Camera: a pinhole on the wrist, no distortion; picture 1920 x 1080 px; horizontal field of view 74.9 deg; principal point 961.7 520.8 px. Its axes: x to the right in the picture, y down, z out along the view. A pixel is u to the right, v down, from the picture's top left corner.
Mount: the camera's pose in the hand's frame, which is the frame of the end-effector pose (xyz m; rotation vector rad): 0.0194 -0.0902 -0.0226 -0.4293 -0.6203 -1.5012
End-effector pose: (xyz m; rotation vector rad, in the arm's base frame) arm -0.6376 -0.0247 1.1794 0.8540 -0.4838 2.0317
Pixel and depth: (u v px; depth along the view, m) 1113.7 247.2 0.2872
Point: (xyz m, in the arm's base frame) -0.5710 -0.2311 1.2712
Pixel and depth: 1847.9 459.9 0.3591
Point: -0.4018 -0.2647 1.4307
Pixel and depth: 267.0 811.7 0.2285
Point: -0.7526 -0.1314 1.2694
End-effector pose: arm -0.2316 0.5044 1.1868 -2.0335 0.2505 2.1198
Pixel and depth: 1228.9 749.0 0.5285
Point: -0.7251 0.4762 1.1546
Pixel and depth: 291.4 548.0 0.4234
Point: -0.4813 0.2079 1.2013
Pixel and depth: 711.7 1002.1 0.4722
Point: -0.6052 0.3107 1.0477
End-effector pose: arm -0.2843 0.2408 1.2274 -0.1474 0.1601 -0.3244
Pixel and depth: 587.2 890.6 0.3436
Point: -0.1074 0.4302 1.3684
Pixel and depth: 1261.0 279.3 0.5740
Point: -0.2988 0.4959 1.7068
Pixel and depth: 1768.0 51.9 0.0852
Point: -0.3183 0.1808 1.3167
